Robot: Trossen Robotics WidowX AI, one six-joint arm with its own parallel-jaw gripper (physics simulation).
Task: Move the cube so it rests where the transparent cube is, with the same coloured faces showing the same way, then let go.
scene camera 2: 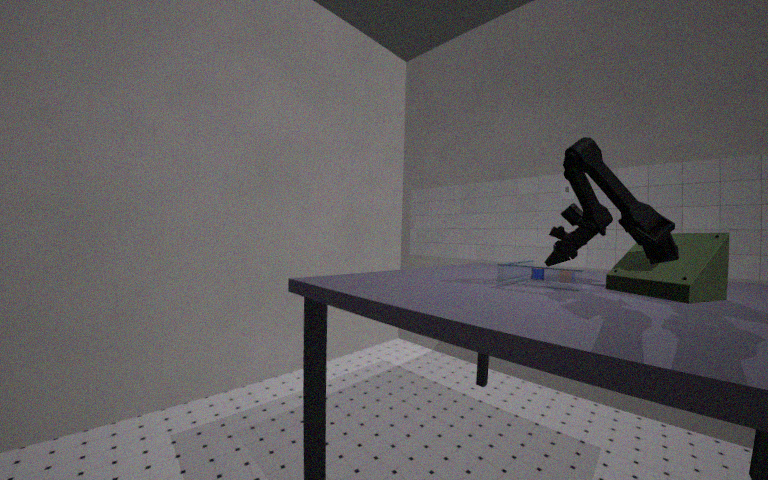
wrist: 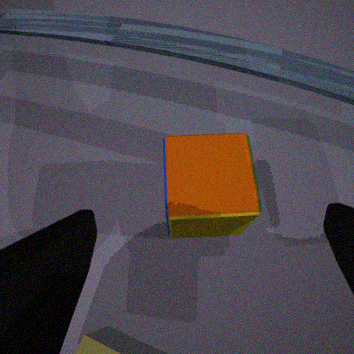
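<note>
The cube stands on the table inside a low see-through enclosure. In the wrist view its top is orange, its near side yellow, with thin strips of blue at left and green at right. In the scene view it shows blue. A faint orange-pink see-through block, seemingly the transparent cube, stands to its right. A part-cut yellow and grey shape at the wrist view's bottom edge may be the same one. My gripper is open and empty, above the cube, which shows between the fingertips in the wrist view.
The clear enclosure's bluish wall curves across the wrist view beyond the cube. A green sloped block stands to the right on the purple-grey table, by the arm's base. Arm shadows fall around the cube.
</note>
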